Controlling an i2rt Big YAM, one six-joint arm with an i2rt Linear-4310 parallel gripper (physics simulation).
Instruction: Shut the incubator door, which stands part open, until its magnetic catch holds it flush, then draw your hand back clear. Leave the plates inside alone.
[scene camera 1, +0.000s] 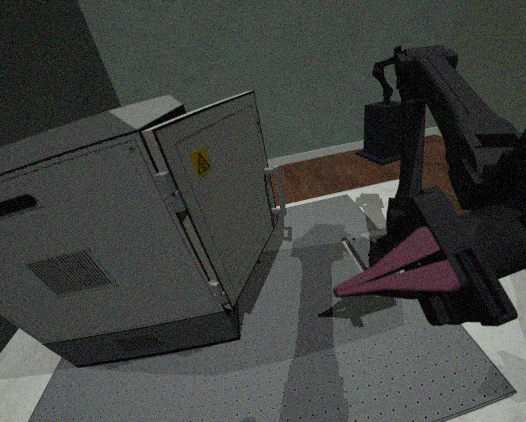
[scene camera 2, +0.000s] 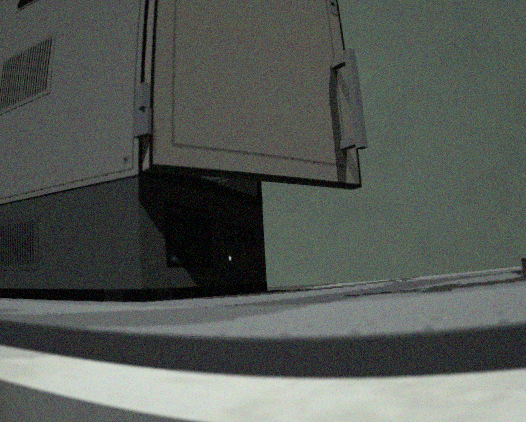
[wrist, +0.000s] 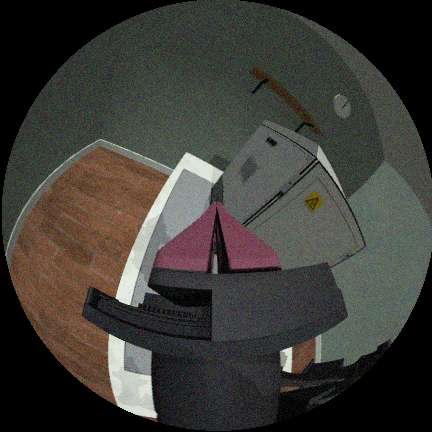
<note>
My gripper is shut, holding nothing. Also in view: an incubator door.
My gripper shows as well in the wrist view.
</note>
